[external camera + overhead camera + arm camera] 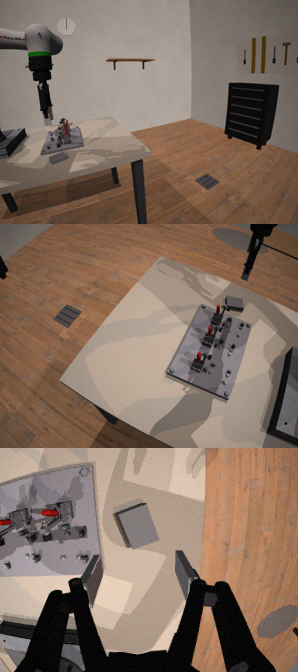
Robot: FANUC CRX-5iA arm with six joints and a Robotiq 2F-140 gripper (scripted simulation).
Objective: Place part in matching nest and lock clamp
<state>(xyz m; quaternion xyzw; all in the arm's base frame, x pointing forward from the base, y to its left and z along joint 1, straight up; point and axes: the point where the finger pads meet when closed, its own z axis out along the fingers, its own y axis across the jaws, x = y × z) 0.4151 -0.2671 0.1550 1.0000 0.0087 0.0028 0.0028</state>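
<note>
My gripper is now 21 cm above the part. From my hand the other things lie so: grey fixture plate (1 cm ahead, 26 cm to the left, 21 cm below).
</note>
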